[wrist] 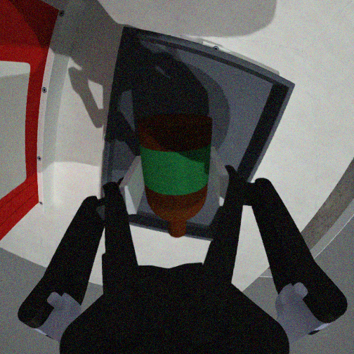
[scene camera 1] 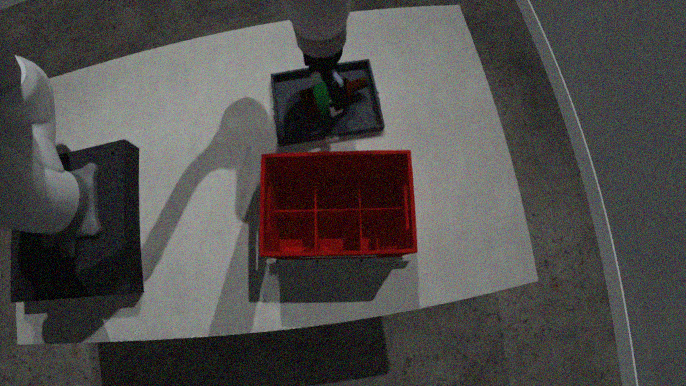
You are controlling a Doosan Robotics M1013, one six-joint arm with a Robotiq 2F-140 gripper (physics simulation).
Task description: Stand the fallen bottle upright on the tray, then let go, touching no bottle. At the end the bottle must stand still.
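Frame: origin at the arm's base, x right, y ahead, z up, level; millimetres.
Where they show: gripper, between the fingertips: (scene camera 1: 327, 100); arm's base, origin of its link: (scene camera 1: 71, 205).
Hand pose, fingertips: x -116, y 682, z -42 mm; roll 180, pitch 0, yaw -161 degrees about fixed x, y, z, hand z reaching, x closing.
Note:
Things, the pixels of their top centre, and the offset from my fingertips. "spot": a spot on its surface instead. Level surfaces: height alone.
- fallen bottle, centre of its top: (scene camera 1: 335, 85) dx -5, dy +22, dz +52 mm
- dark grey tray, a spot on its surface: (scene camera 1: 378, 107) spot: dx +46, dy +114, dz -2 mm
- red crate, a spot on its surface: (scene camera 1: 412, 200) spot: dx +304, dy +93, dz +148 mm
- pale table top, height of its surface: dz -27 mm
The fallen bottle (scene camera 1: 321, 96) (wrist: 175, 170), brown with a green label, lies on its side over the tray. Its neck points right in the scene view and towards the gripper's palm in the wrist view. The dark grey tray (scene camera 1: 378, 107) (wrist: 240, 110) has a low rim. My gripper (scene camera 1: 336, 100) (wrist: 175, 162) is shut on the bottle, with one pale pad against each side around the green label and shoulder. In the scene view the fingers hide part of the bottle. Whether the bottle's underside touches the tray cannot be told.
A red crate (scene camera 1: 412, 200) (wrist: 35, 100) with compartments stands close to the tray, below it in the scene view. The black base block (scene camera 1: 120, 200) with the arm's base is at the left. The pale table top (scene camera 1: 465, 175) extends right of the tray and crate.

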